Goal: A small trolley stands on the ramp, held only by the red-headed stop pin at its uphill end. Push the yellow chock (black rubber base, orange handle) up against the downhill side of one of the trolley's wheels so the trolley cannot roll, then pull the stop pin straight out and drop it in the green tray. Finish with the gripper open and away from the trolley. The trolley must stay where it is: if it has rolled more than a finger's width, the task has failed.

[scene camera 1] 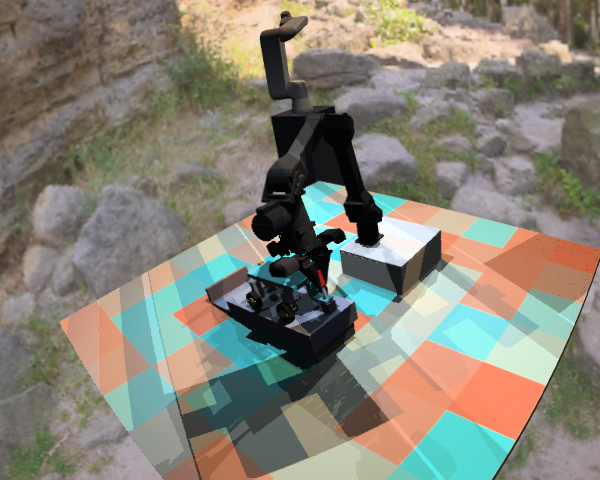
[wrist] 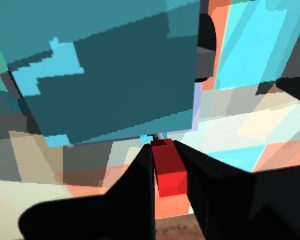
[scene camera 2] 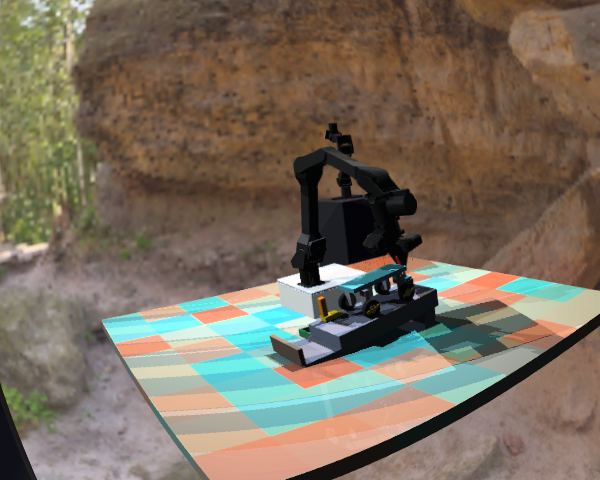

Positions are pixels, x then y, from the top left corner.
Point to a red-headed stop pin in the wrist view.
171, 175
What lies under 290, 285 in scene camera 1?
A trolley.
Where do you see a trolley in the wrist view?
At 86, 78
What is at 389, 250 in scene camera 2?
My gripper.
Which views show the trolley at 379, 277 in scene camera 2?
Scene camera 1, the wrist view and scene camera 2: all of them.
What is my gripper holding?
A red-headed stop pin.
